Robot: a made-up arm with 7 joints.
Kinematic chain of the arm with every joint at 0, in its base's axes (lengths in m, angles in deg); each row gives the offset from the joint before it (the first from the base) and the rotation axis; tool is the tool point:
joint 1: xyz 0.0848 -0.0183 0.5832 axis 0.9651 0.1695 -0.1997
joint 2: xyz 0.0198 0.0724 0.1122 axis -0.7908 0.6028 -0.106
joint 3: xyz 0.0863 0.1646 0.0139 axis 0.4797 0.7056 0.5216
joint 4: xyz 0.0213 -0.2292 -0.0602 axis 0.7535 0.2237 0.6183
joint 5: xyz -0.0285 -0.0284 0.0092 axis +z
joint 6: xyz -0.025 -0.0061 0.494 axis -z
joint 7: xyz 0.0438 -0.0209 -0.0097 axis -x
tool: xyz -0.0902 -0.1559 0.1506
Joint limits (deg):
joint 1: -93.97..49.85
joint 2: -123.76..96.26
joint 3: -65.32..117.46
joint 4: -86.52..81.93
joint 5: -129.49..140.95
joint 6: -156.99..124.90
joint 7: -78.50..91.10
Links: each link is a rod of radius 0.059 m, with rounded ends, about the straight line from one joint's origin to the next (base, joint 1, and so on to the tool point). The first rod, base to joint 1, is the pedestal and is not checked.
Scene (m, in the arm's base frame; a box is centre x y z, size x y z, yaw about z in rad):
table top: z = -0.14
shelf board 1: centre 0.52 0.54 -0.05 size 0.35 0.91 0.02 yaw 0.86
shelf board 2: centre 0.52 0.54 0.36 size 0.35 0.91 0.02 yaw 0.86
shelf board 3: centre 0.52 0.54 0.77 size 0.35 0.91 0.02 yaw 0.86
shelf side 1: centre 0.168 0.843 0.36 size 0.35 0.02 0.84 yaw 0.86
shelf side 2: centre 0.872 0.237 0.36 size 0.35 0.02 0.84 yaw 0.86
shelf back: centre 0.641 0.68 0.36 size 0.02 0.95 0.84 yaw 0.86
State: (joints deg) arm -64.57 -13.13 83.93 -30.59 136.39 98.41 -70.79
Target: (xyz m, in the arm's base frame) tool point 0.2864 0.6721 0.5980
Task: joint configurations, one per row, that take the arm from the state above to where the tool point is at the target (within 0.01 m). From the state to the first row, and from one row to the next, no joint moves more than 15 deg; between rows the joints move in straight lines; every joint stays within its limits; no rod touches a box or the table.
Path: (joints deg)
1: -70.64 -23.84 84.42 -41.42 137.91 91.06 -55.89
2: -76.70 -34.54 84.92 -52.25 139.43 83.70 -41.00
3: -82.77 -45.25 85.41 -63.08 140.95 76.35 -26.10

